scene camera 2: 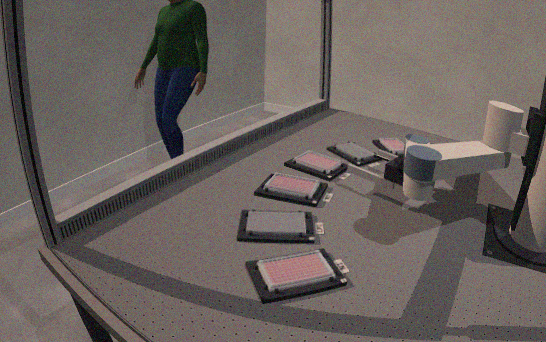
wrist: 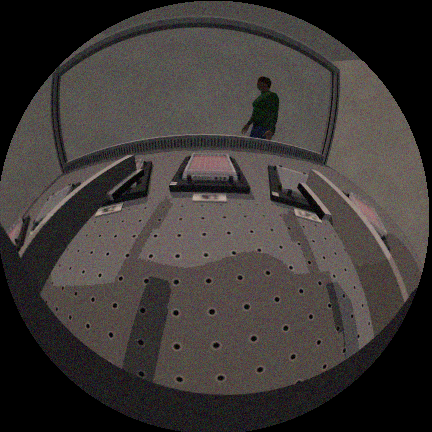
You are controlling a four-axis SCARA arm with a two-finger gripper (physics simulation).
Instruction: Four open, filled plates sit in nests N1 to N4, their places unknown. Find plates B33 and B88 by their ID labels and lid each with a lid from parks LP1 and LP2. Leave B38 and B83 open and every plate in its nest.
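Seen in the pictures: gripper, between the fingertips: (scene camera 2: 364,159) (wrist: 220,164); arm's base, origin of its link: (scene camera 2: 528,242).
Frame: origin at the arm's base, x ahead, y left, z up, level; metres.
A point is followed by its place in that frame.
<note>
Four open plates with pink wells sit in dark nests: the nearest plate (scene camera 2: 296,270) @[z 0.038, x 0.511, y 0.430 m], another (scene camera 2: 292,185) @[z 0.036, x 0.702, y 0.131 m], a third (scene camera 2: 317,162) @[z 0.038, x 0.717, y -0.037 m] (wrist: 210,165) @[z 0.036, x 0.698, y -0.056 m] centred ahead in the wrist view, and the farthest (scene camera 2: 391,145) @[z 0.039, x 0.569, y -0.343 m] (wrist: 367,212) @[z 0.039, x 0.552, y -0.350 m], partly hidden in both views. Grey lids lie on two parks: the nearer lid (scene camera 2: 275,222) @[z 0.031, x 0.643, y 0.299 m] (wrist: 52,202) @[z 0.031, x 0.635, y 0.287 m] and the farther lid (scene camera 2: 354,151) @[z 0.031, x 0.667, y -0.212 m] (wrist: 295,179) @[z 0.031, x 0.669, y -0.217 m]. The ID label (wrist: 209,197) @[z 0.015, x 0.627, y -0.049 m] before the centred plate is too blurred to read. My gripper (scene camera 2: 363,159) @[z 0.079, x 0.574, y -0.051 m] (wrist: 220,164) @[z 0.079, x 0.574, y -0.051 m] is open and empty, its fingers spread wide on either side of the centred plate's view, apart from that plate.
The stations form an arc on the perforated table (scene camera 2: 190,240) @[z 0.013, x 0.761, y 0.451 m] (wrist: 227,325) @[z 0.013, x 0.476, y -0.047 m]. A slotted rail (scene camera 2: 190,156) @[z 0.060, x 1.011, y 0.188 m] (wrist: 200,142) @[z 0.029, x 1.004, y -0.048 m] runs along the table's back edge. A person in a green top (scene camera 2: 182,35) (wrist: 265,107) stands beyond it. The white arm (scene camera 2: 470,155) @[z 0.240, x 0.252, y 0.147 m] reaches in from the right.
</note>
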